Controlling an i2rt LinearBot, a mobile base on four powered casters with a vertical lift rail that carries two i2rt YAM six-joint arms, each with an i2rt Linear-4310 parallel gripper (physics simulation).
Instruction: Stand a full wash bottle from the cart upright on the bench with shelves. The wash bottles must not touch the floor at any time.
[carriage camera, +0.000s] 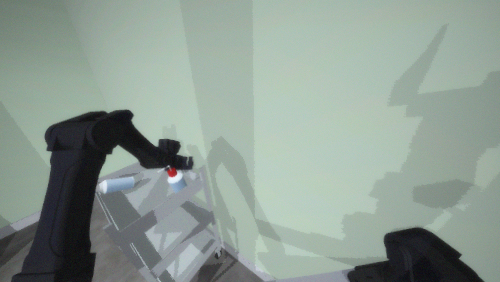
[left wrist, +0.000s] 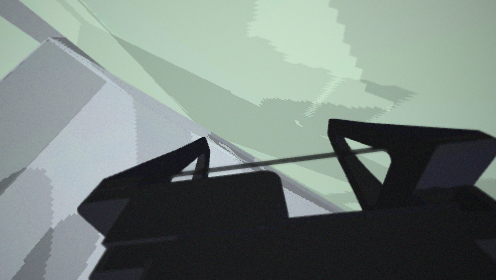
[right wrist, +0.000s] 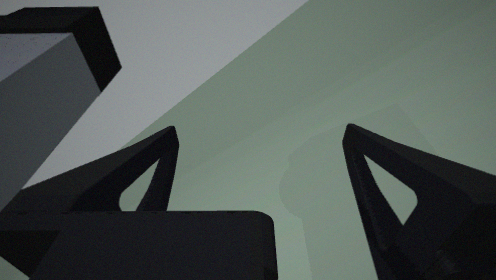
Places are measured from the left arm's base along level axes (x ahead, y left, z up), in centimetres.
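Where they show: left gripper, between the fingertips: (carriage camera: 184, 164) (left wrist: 266, 135); right gripper, between the fingertips: (right wrist: 260, 134).
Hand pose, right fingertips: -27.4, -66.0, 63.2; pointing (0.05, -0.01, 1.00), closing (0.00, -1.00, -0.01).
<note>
After its pixels a point has its place, as x, y, z.
A wash bottle with a red cap and blue body (carriage camera: 176, 182) {36.9, -4.0, 2.6} stands upright on the top tray of the grey cart (carriage camera: 160, 205) {28.3, -0.7, -0.6} (left wrist: 85, 140) {61.4, 22.3, -6.9}, near its right side. A second bottle, blue with a white shoulder (carriage camera: 120, 184), lies on its side at the tray's left; its cap end is hidden behind my left arm. My left gripper (carriage camera: 188, 162) {57.0, 0.7, -1.6} (left wrist: 266, 135) {57.0, 0.7, -1.6} is open and empty. In the carriage view it overlaps the space just above the red cap; the bottle does not show in the left wrist view. My right gripper (right wrist: 260, 134) {-27.4, -66.0, 63.2} is open and empty, facing the wall. The bench does not show.
Pale green walls (carriage camera: 320, 125) {20.6, -51.9, 30.9} stand close behind the cart, with shadows of the arms on them. The cart's lower shelves and a caster (carriage camera: 218, 254) {41.5, -12.2, -68.0} show below. Part of my right arm (carriage camera: 420, 257) {-0.2, -61.9, 13.7} is at the lower right. Brown-grey floor (carriage camera: 112, 260) {44.9, 66.0, -73.2} lies left of the cart.
</note>
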